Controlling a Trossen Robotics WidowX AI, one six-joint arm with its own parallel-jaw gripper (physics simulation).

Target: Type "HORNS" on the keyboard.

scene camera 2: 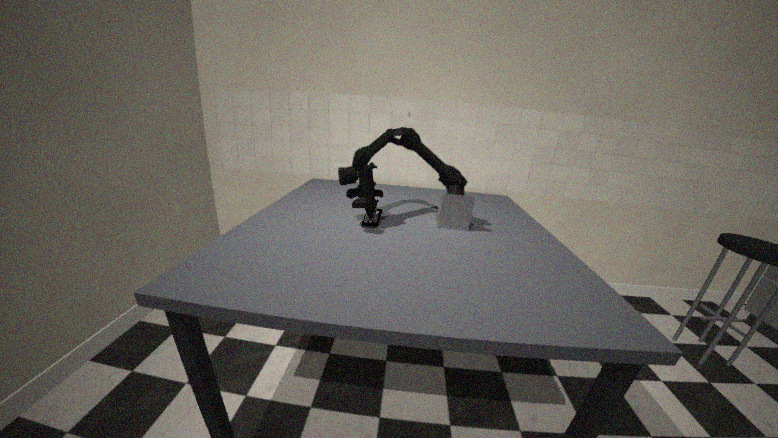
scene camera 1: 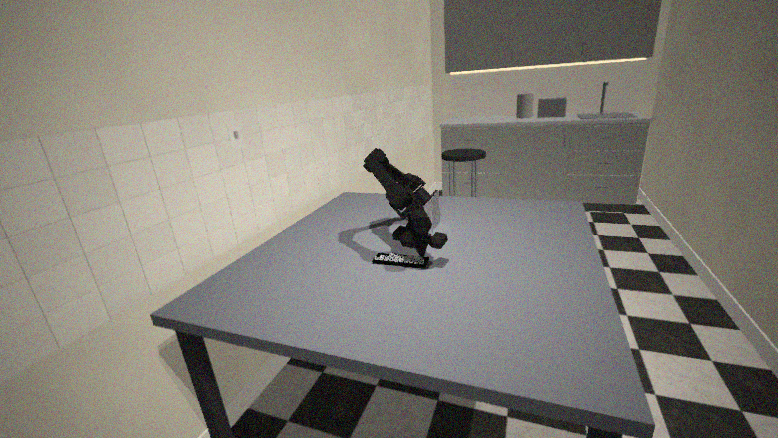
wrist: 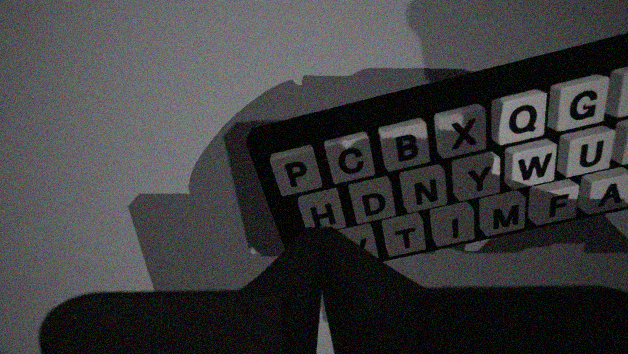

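Note:
The black keyboard (scene camera 1: pixel 393 264) (scene camera 2: pixel 370 224) (wrist: pixel 350 117) lies on the table with pale lettered keys. In the wrist view, the H key (wrist: pixel 321 212) is at the left of the middle row, and the N key (wrist: pixel 424 192) is two keys to its right. O, R and S do not show in the wrist view. My gripper (scene camera 1: pixel 423 254) (scene camera 2: pixel 372 213) (wrist: pixel 319 239) is shut and empty, pointing down at the keyboard's end. Its tips overlap the lower edge of H and partly cover the key below. Whether they touch a key is hidden.
The arm's grey base block (scene camera 2: pixel 456 212) stands on the blue-grey table (scene camera 1: pixel 435 326) (scene camera 2: pixel 381 282). A dark-topped stool (scene camera 1: pixel 463 155) (scene camera 2: pixel 748 246) stands off the table. A kitchen counter (scene camera 1: pixel 544 157) is in the background. Arm shadows fall around the keyboard.

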